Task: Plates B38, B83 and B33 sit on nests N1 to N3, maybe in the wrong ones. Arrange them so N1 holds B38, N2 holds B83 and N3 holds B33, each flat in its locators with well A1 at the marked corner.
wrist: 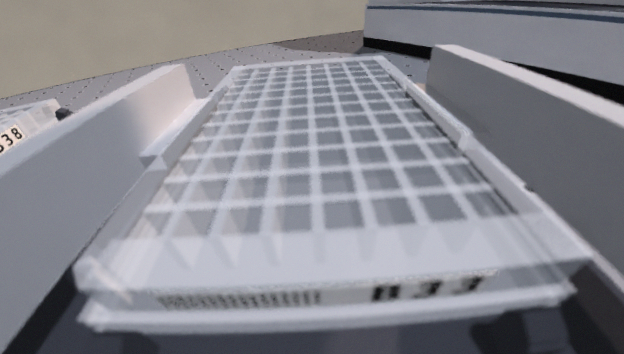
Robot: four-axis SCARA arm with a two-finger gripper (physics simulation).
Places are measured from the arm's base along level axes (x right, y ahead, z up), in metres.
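Pixels of known places: gripper, fingertip midpoint: [309, 77].
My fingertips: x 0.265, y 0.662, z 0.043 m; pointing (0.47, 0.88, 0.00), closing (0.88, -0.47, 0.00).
Observation:
Behind a point stands the place of what it marks.
Plate B33 [320, 220] @(x 0.231, y 0.596, z 0.039 m), a clear plate with a grid of square wells, fills the middle of the wrist view. Its near edge bears a blurred barcode label ending in 33. My gripper [309, 77] @(x 0.265, y 0.662, z 0.043 m) is shut on it, with one pale finger along each long side. The plate looks level. A dark surface shows below its near edge; whether the plate touches it cannot be told. Part of plate B38 [30, 120] @(x 0.142, y 0.731, z 0.036 m), with its label facing me, shows at the left edge, beyond the left finger. Plate B83 does not show. The marked corner cannot be made out.
A grey deck [220, 62] @(x 0.269, y 0.907, z 0.013 m) with rows of small holes lies behind the plate. A light grey box-like unit [490, 35] @(x 0.450, y 0.688, z 0.041 m) with a blue line and a black base stands at the back right. A small dark block [64, 114] @(x 0.152, y 0.744, z 0.032 m) sits beside B38. A beige wall [150, 35] is behind.

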